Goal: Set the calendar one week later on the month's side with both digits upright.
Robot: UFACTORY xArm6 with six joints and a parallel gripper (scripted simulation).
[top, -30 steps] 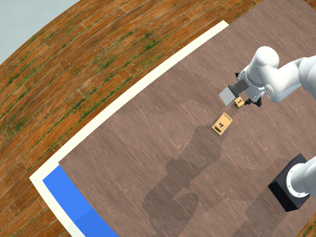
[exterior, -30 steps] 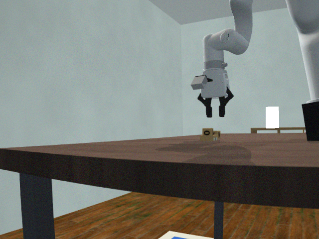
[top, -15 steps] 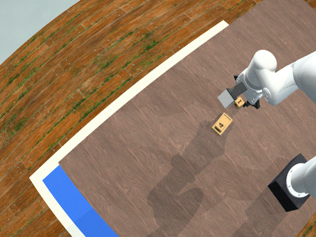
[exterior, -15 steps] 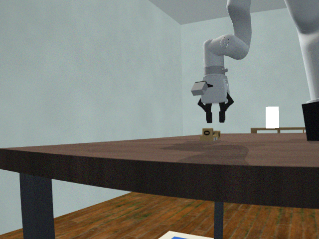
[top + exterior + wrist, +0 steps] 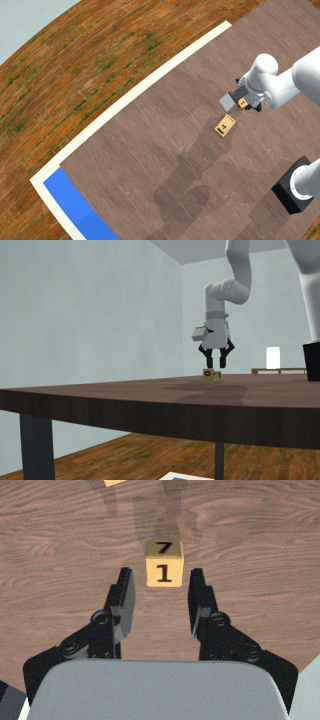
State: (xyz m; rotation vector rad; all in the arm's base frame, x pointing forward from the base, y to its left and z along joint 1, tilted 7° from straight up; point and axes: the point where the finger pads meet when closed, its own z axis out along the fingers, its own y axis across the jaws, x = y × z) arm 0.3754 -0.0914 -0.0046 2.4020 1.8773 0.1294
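Now: the wooden cube 40 mm below my hand. Round my hand: tray (110 mm to the left, 50 mm below).
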